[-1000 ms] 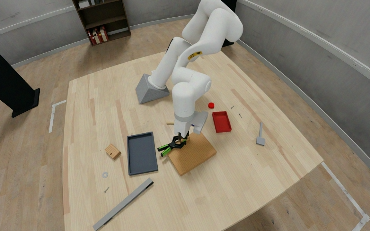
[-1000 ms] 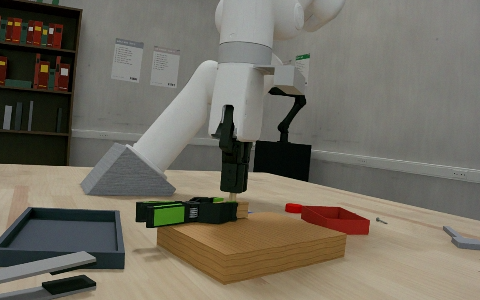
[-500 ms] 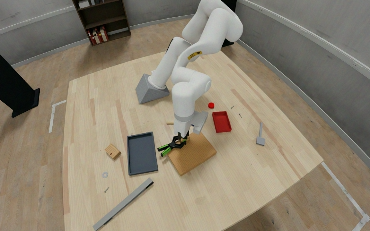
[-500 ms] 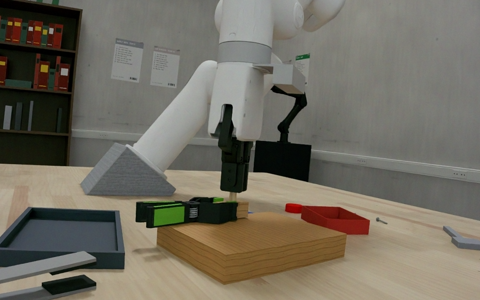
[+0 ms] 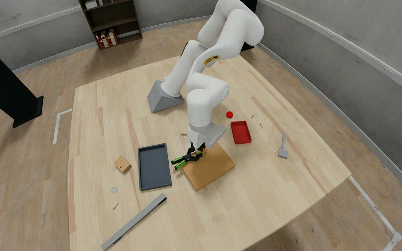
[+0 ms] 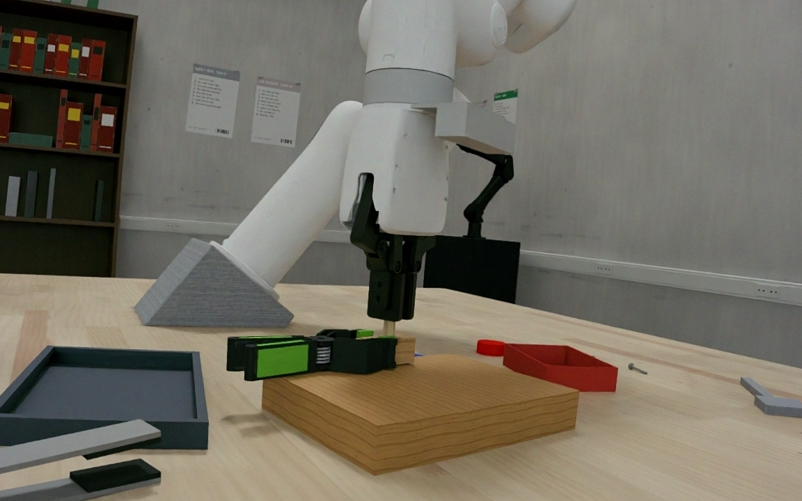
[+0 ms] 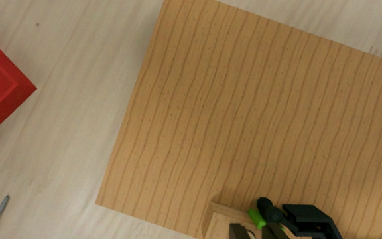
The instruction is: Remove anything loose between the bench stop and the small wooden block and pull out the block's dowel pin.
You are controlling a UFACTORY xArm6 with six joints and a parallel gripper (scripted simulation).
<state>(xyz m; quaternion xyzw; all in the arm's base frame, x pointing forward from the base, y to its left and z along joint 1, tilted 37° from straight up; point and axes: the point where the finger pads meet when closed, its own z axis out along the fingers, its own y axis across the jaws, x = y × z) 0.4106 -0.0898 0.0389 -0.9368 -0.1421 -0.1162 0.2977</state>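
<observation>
Now: the dowel pin 20 mm below my hand. Also, from my hand: loose dowel: 130 mm behind, 90 mm below, 10 mm to the left; bench board: 70 mm below, 60 mm ahead, 10 mm to the right; small wooden block: 50 mm below.
</observation>
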